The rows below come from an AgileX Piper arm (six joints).
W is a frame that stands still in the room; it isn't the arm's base.
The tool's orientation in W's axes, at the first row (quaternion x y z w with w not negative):
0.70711, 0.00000, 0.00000, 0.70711
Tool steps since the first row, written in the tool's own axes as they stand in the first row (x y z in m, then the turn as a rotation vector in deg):
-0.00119, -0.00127, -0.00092, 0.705, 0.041, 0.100
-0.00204, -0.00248, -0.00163, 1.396, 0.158, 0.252
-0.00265, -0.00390, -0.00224, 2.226, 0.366, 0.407
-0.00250, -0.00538, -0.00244, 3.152, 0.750, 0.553
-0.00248, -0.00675, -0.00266, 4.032, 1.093, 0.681
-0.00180, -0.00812, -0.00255, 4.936, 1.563, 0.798
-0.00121, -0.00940, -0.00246, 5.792, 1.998, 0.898
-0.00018, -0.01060, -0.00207, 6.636, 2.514, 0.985
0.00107, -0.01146, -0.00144, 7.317, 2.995, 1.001
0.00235, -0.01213, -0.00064, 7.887, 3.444, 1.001
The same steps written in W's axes. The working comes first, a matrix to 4 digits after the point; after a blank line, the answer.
The tool's axes in the first row as the columns of a matrix, in W's axes (used below as rounded here):
1.0000, 0.0000, 0.0000
0.0000, 0.0000, -1.0000
0.0000, 1.0000, 0.0000

-0.00119, 0.00092, -0.00127, 0.705, -0.100, 0.041
-0.00204, 0.00163, -0.00248, 1.396, -0.252, 0.158
-0.00265, 0.00224, -0.00390, 2.226, -0.407, 0.366
-0.00250, 0.00244, -0.00538, 3.152, -0.553, 0.750
-0.00248, 0.00266, -0.00675, 4.032, -0.681, 1.093
-0.00180, 0.00255, -0.00812, 4.936, -0.798, 1.563
-0.00121, 0.00246, -0.00940, 5.792, -0.898, 1.998
-0.00018, 0.00207, -0.01060, 6.636, -0.985, 2.514
0.00107, 0.00144, -0.01146, 7.317, -1.001, 2.995
0.00235, 0.00064, -0.01213, 7.887, -1.001, 3.444

